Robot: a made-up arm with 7 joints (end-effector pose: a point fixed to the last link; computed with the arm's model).
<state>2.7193 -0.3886 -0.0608 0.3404 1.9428 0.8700 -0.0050</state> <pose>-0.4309 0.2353 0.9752 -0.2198 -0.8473 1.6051</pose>
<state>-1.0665 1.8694 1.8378 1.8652 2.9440 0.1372 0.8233</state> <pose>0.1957 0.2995 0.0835 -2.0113 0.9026 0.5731</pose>
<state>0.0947 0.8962 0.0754 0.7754 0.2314 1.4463 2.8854</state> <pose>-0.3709 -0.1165 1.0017 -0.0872 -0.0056 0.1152</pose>
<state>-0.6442 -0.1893 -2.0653 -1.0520 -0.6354 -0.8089 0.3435</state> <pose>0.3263 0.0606 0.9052 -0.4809 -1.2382 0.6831</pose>
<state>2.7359 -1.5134 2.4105 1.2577 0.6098 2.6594 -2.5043</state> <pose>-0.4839 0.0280 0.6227 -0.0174 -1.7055 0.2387</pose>
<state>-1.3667 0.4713 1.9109 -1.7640 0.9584 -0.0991 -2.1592</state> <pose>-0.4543 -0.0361 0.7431 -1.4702 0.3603 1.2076</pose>
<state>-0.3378 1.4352 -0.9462 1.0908 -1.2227 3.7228 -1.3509</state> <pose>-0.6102 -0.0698 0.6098 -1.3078 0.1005 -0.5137</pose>
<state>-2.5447 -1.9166 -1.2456 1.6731 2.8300 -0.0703 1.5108</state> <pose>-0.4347 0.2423 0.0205 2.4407 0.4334 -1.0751</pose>
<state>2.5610 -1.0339 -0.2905 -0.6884 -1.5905 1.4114 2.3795</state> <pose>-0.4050 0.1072 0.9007 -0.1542 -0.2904 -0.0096</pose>
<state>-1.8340 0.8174 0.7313 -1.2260 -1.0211 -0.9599 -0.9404</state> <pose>-0.1902 0.5683 0.5192 0.6717 -0.4986 1.3121</pose>
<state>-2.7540 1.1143 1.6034 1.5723 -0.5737 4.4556 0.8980</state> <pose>0.4104 -0.1482 0.5788 -0.7607 -1.6302 -1.5015</pose>
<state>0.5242 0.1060 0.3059 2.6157 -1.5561 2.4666 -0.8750</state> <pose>0.1181 0.1964 0.5553 0.5660 -2.5573 -1.4467</pose>
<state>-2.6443 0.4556 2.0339 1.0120 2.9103 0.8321 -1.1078</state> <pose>0.5480 0.0310 0.7558 -0.8016 0.3272 -1.8115</pose>
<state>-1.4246 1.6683 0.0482 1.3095 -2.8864 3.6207 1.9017</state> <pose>-0.0056 0.5332 0.6219 1.7231 0.1458 0.4128</pose>
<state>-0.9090 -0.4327 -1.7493 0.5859 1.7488 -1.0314 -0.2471</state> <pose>-0.0691 -0.4967 0.9559 -2.4598 1.2481 -0.6385</pose>
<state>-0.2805 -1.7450 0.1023 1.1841 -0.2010 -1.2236 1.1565</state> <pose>0.3755 -0.1696 -0.0749 0.5988 -0.3533 -2.0348</pose>
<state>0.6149 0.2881 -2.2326 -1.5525 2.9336 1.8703 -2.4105</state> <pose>0.0557 0.1844 0.8913 -0.8470 0.9639 1.7070</pose>
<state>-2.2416 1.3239 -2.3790 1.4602 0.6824 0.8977 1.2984</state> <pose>0.0408 0.5909 0.1653 2.4553 -0.9157 -1.6837</pose>
